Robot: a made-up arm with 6 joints. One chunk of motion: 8 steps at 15 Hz.
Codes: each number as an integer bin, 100 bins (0 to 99) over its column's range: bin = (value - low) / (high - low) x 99, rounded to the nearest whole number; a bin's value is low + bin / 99 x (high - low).
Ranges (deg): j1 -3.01..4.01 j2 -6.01..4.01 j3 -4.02..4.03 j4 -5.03..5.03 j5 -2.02..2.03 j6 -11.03..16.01
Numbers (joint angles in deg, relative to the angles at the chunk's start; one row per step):
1: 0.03 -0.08 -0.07 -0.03 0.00 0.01
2: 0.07 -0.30 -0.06 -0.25 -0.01 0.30
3: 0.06 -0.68 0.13 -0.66 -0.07 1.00
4: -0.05 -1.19 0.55 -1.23 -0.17 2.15
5: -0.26 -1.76 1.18 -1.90 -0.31 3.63
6: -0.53 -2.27 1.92 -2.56 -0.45 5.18
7: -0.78 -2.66 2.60 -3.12 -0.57 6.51
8: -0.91 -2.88 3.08 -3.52 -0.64 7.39
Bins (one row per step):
1: 43 59 49 49 49 40
2: 43 56 49 47 49 41
3: 43 53 51 43 48 44
4: 42 48 56 37 45 48
5: 39 42 64 31 42 54
6: 35 37 73 24 38 59
7: 31 33 81 19 35 64
8: 30 31 87 15 34 67

